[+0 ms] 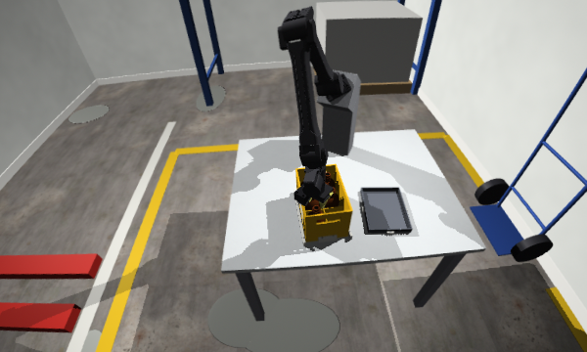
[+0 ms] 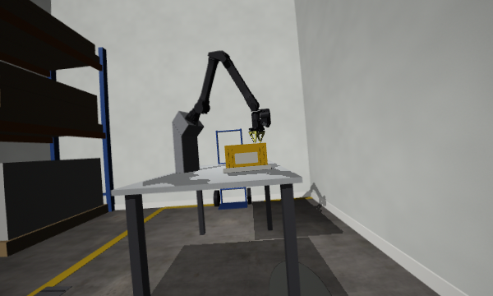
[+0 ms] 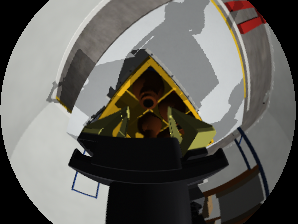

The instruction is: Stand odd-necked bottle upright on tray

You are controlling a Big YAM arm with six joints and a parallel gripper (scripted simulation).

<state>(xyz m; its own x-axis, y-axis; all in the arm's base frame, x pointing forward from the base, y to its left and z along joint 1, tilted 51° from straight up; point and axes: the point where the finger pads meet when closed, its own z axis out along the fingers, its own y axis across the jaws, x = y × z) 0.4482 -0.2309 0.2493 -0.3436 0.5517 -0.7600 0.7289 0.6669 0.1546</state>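
Now: hand 70 mm past the crate, 70 mm to the right of it and 110 mm above it. Also, from my hand: dark tray: 50 mm ahead, 340 mm to the left, 180 mm below; brown bottle: 140 mm behind, 140 mm to the left, 100 mm below.
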